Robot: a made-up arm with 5 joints.
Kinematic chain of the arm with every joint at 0, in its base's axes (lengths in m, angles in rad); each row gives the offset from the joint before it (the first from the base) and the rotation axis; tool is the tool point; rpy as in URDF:
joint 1: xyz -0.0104 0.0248 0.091 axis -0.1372 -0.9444 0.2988
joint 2: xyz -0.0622 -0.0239 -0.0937 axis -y
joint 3: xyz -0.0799 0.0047 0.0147 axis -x
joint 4: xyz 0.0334 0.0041 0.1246 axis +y
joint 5: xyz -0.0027 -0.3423 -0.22 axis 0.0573 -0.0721 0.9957
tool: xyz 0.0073 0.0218 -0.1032 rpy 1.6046 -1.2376 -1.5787
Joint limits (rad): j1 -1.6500..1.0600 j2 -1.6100..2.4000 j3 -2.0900..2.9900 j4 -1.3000..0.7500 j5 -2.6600..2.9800
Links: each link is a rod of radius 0.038 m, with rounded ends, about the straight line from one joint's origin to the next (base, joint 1, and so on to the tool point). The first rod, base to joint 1, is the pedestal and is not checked.
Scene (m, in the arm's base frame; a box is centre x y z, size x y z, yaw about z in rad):
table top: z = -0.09
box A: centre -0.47 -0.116 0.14 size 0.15 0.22 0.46 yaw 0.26
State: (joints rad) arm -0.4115 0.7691 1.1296 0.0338 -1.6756
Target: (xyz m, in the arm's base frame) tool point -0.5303 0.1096 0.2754
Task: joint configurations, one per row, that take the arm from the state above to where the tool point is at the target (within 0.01 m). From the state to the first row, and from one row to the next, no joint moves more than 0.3 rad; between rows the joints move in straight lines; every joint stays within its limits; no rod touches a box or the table.
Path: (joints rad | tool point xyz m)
1: -0.6818 0.9221 1.3651 -0.0089 -1.4099 | -0.2922 -0.2105 0.3341
2: -0.9522 1.0752 1.6006 -0.0516 -1.1442 | -0.2553 -0.1148 0.4323
3: -1.2225 1.2282 1.8361 -0.0943 -0.8785 | -0.1799 -0.0155 0.5021
4: -1.3650 1.2617 1.9627 0.1871 -1.0001 | -0.2002 0.0703 0.5308
5: -1.5075 1.2951 2.0892 0.4686 -1.1217 | -0.1988 0.1773 0.5461
6: -1.6500 1.3286 2.2158 0.7500 -1.2433 | -0.1787 0.2934 0.5364
7: -1.3729 1.3094 2.0783 0.7500 -1.4342 | -0.3214 0.2477 0.4878
8: -1.0958 1.2902 1.9408 0.7500 -1.6250 | -0.4437 0.1860 0.3982
9: -0.8188 1.2710 1.8033 0.7500 -1.8159 | -0.5303 0.1096 0.2754

